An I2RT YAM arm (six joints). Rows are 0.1 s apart.
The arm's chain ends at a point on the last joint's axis. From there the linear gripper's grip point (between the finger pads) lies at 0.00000 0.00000 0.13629 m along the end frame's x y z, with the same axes.
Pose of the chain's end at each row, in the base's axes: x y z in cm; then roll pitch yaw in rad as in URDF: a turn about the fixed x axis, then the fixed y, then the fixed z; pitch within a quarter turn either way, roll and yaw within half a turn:
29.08 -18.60 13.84 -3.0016 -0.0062 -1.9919
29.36 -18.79 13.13 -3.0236 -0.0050 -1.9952
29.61 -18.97 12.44 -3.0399 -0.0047 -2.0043
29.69 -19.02 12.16 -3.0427 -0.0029 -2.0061
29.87 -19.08 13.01 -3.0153 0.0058 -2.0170
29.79 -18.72 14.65 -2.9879 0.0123 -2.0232
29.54 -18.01 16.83 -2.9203 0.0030 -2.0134
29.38 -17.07 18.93 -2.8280 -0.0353 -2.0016
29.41 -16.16 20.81 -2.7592 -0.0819 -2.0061
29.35 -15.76 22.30 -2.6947 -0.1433 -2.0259
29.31 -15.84 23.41 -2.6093 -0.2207 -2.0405
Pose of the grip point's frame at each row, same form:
30.78 -19.45 0.34 -3.0016 -0.0062 -1.9919
30.79 -19.51 -0.40 -3.0236 -0.0050 -1.9952
30.84 -19.61 -1.12 -3.0399 -0.0047 -2.0043
30.89 -19.62 -1.40 -3.0427 -0.0029 -2.0061
31.45 -19.75 -0.51 -3.0153 0.0058 -2.0170
31.74 -19.48 1.18 -2.9879 0.0123 -2.0232
32.26 -19.26 3.53 -2.9203 0.0030 -2.0134
33.01 -19.24 5.97 -2.8280 -0.0353 -2.0016
33.59 -19.24 8.21 -2.7592 -0.0819 -2.0061
33.87 -19.93 10.14 -2.6947 -0.1433 -2.0259
34.31 -21.26 11.95 -2.6093 -0.2207 -2.0405

